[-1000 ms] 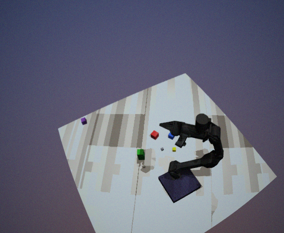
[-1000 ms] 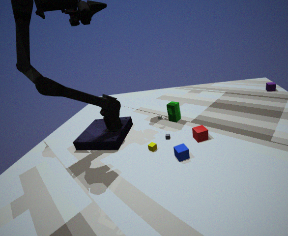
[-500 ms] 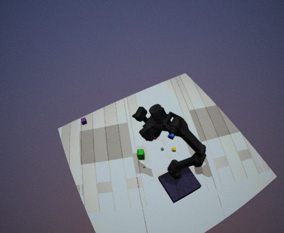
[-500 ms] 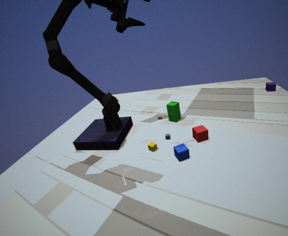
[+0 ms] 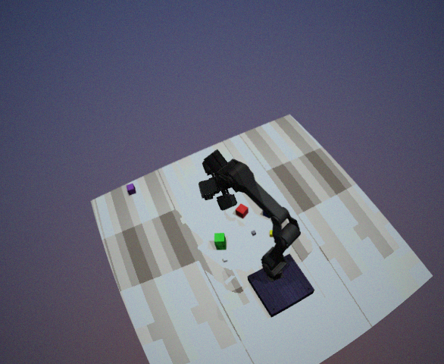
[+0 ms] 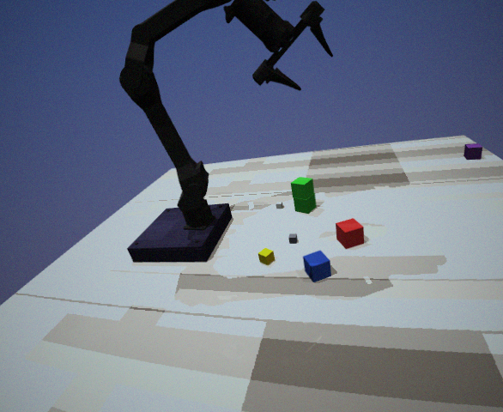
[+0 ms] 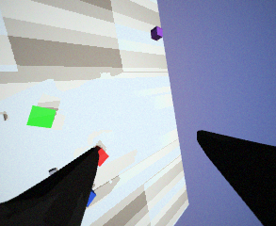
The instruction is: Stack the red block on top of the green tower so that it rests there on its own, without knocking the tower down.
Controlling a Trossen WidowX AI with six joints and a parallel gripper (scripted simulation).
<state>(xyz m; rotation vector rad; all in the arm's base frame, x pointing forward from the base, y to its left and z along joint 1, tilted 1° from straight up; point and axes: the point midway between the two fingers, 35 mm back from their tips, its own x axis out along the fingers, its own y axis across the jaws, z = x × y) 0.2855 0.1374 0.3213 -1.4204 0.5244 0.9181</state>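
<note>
My gripper tip is now 32 cm above the red block, 12 cm to the left of it and 6 cm short of it. The rest, counted from my gripper tip: blue cube 32 cm below, 24 cm to the right, 2 cm ahead; then tiny grey cube 33 cm below, 13 cm to the right, 6 cm behind; then tiny white piece 33 cm below, 15 cm behind, 3 cm to the left.
</note>
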